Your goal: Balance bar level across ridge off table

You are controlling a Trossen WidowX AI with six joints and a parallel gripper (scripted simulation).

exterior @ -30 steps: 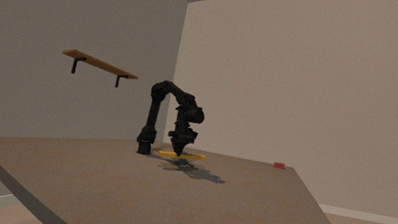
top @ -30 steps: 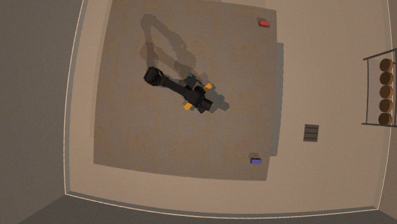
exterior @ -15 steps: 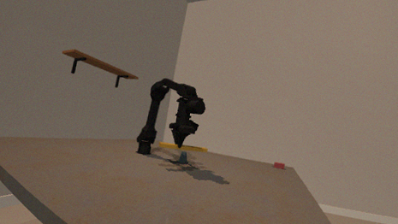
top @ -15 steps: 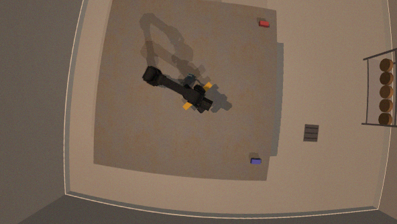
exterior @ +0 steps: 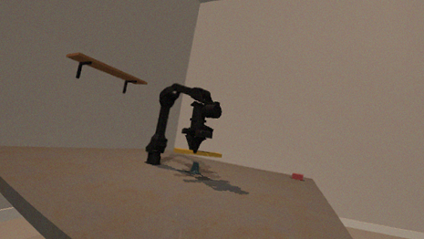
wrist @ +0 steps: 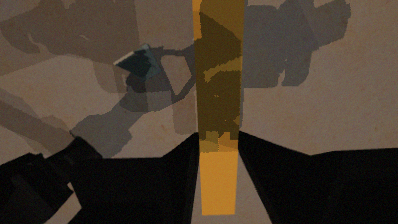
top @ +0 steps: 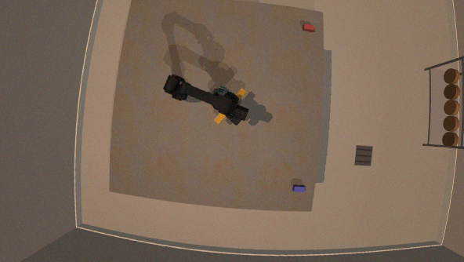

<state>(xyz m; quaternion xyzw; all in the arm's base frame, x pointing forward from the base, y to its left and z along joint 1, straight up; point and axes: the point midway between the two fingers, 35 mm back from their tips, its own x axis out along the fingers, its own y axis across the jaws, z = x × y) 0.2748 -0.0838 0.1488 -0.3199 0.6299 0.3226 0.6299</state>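
My gripper tip is 2 cm short of the bar and 2 cm to the right of it. Round my gripper tip: red block (47 cm ahead, 58 cm to the left, 10 cm below); then purple block (47 cm ahead, 42 cm to the right, 10 cm below).
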